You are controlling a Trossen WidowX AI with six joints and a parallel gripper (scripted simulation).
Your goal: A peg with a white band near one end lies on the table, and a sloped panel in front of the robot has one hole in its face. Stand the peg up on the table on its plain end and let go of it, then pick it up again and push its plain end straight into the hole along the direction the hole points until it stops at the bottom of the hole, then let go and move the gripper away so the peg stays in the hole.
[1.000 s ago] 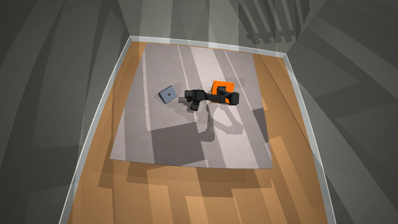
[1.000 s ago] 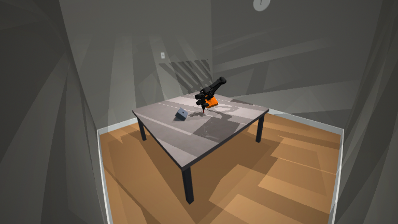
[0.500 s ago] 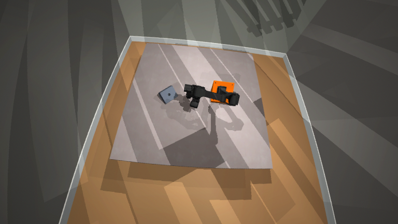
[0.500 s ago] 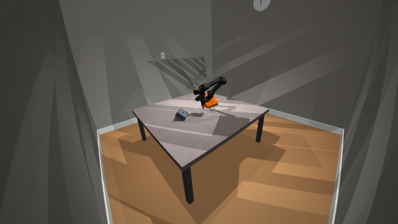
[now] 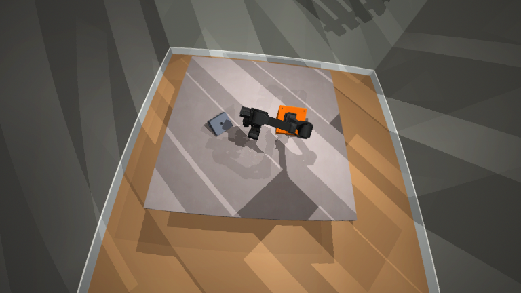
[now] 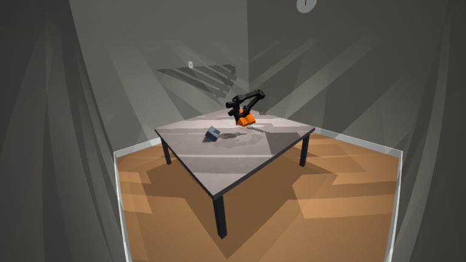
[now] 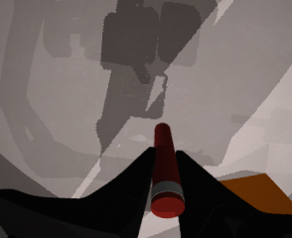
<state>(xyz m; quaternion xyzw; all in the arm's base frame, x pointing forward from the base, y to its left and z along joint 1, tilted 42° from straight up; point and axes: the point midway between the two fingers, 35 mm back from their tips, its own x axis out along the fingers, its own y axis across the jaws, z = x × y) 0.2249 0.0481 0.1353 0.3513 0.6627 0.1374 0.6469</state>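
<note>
My gripper tip is now 240 mm short of the sloped grey-blue panel, 80 mm to the left of it and 70 mm above it. Round my gripper tip: red peg: 20 mm above.
</note>
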